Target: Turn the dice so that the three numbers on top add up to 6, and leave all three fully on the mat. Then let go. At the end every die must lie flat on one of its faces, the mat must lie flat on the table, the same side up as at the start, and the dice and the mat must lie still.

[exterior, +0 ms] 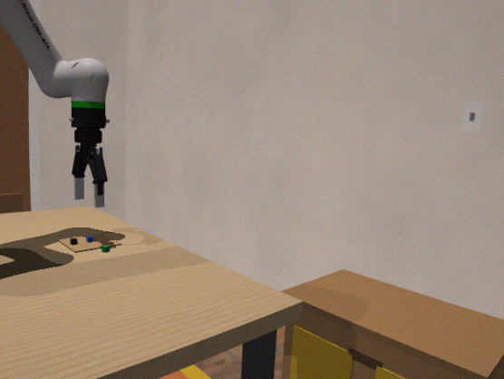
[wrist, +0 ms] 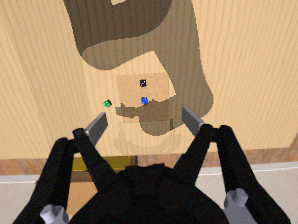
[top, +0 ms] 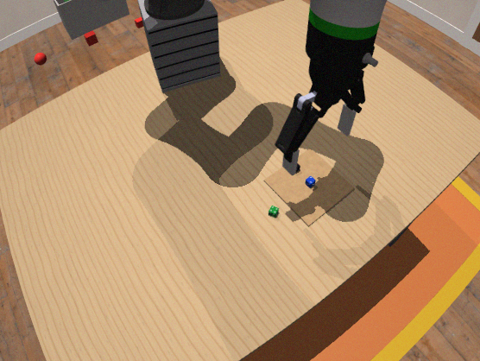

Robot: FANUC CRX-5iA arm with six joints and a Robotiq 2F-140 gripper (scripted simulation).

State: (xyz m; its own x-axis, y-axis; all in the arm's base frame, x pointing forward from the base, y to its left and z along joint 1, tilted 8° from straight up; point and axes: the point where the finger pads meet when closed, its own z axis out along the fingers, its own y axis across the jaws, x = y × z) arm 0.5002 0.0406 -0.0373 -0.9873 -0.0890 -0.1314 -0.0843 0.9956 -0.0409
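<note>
The green die is 120 mm below my hand, 100 mm to the right of it and 10 mm ahead of it. Also, from my hand: blue die: 120 mm below; then tan mat: 130 mm below; then black die: 120 mm below, 50 mm behind.
</note>
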